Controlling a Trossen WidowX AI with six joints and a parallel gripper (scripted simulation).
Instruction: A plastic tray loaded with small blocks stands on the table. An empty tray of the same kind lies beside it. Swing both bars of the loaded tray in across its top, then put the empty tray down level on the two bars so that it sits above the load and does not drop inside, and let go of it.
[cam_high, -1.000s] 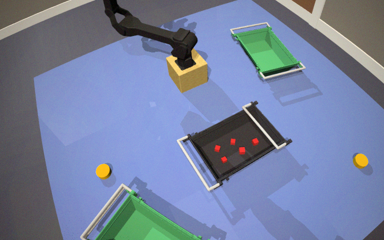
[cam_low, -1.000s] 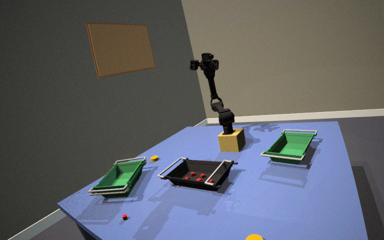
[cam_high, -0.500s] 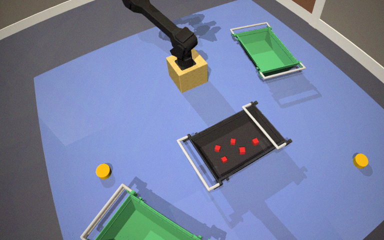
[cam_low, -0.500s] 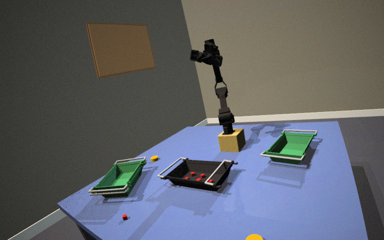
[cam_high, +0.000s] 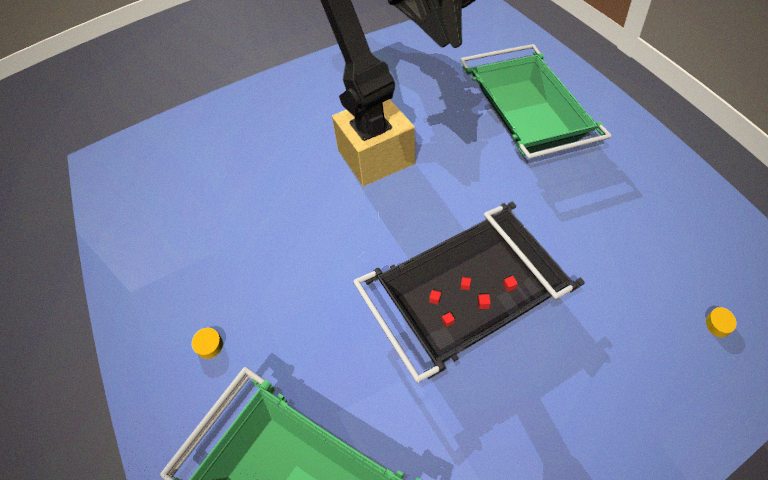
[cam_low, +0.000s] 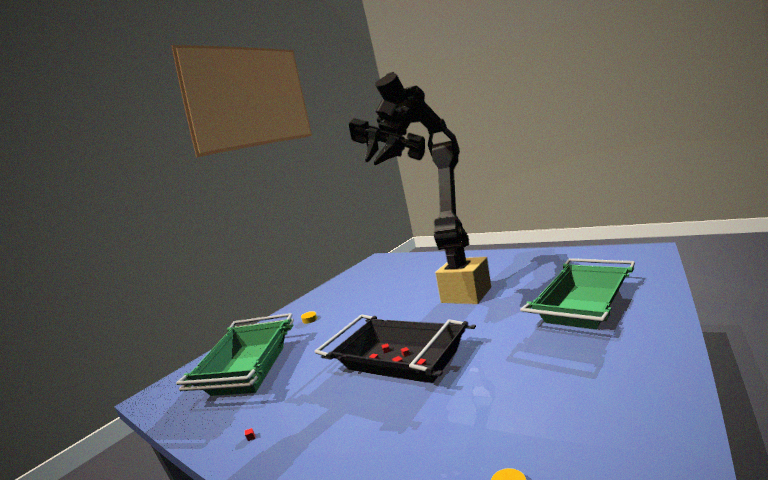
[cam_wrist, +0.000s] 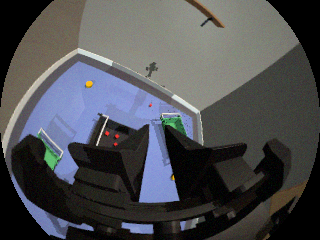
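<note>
My gripper tip is now 42 cm above the green tray, 40 cm to the right of it and 24 cm past it. Also, from my gripper tip: red block: 45 cm below, 43 cm ahead, 13 cm to the right.
</note>
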